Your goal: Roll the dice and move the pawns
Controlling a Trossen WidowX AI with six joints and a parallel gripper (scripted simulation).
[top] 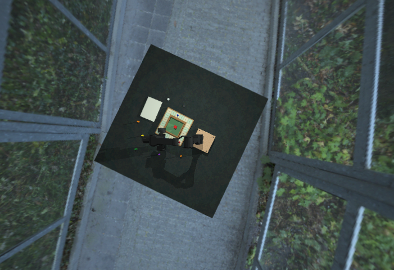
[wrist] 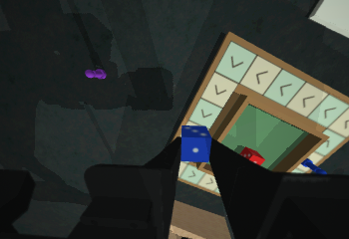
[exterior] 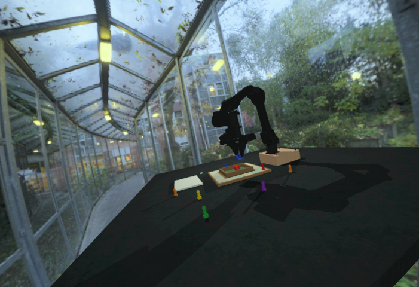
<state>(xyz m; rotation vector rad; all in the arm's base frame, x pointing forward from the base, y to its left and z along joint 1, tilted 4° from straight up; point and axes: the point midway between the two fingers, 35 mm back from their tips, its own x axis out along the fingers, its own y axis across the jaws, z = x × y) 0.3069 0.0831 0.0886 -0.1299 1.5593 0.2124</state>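
Now: the red pawn 130 mm behind my gripper tip and 80 mm below it. The rest, counted from my gripper tip: green tray 140 mm to the right, 100 mm below, 40 mm behind; then purple pawn 160 mm to the left, 90 mm below, 30 mm ahead; then yellow pawn 240 mm ahead, 90 mm below, 30 mm to the left.
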